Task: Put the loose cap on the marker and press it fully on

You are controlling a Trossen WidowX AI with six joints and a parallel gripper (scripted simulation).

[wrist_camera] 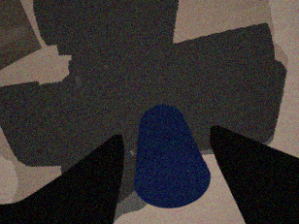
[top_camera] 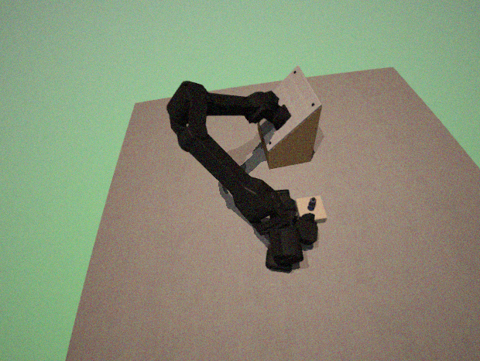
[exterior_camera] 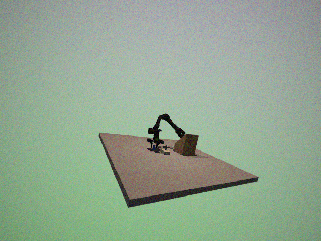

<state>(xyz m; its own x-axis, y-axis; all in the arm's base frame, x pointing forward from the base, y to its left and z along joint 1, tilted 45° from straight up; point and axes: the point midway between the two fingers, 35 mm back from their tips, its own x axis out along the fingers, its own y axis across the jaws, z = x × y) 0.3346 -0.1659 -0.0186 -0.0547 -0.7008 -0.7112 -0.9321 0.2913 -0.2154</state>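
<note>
Right now my gripper tip is 7 cm past the holder block and 12 cm to the right of it. The rest, counted from my gripper tip: blue marker cap (1 cm above).
</note>
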